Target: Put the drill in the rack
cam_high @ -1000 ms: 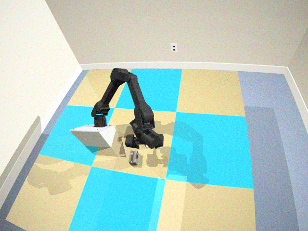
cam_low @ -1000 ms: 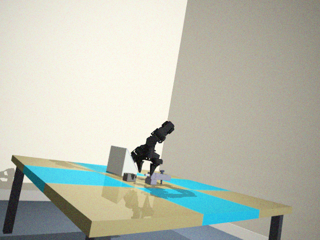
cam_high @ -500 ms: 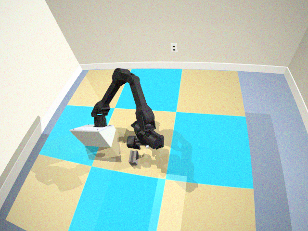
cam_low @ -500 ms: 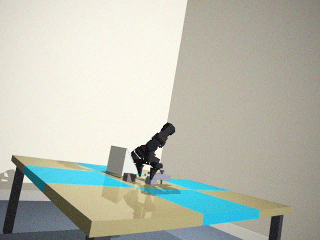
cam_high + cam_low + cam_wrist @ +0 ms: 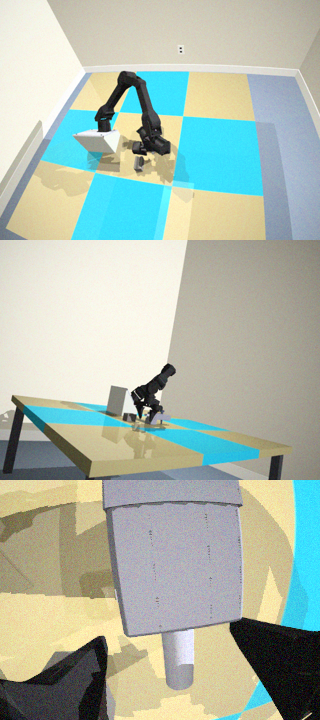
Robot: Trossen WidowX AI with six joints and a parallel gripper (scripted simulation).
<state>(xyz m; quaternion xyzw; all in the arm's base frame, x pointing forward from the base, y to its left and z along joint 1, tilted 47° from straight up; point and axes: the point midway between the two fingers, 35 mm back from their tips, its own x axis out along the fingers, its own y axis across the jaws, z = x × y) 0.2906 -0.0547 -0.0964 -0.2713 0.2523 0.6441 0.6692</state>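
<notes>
Now: the drill 5 cm to the left of my gripper tip and 3 cm above it. Also, from my gripper tip: lavender grey block 11 cm to the left, 2 cm above; grey rack 8 cm behind, 5 cm to the right; dark blue key 14 cm to the left, 3 cm above.
</notes>
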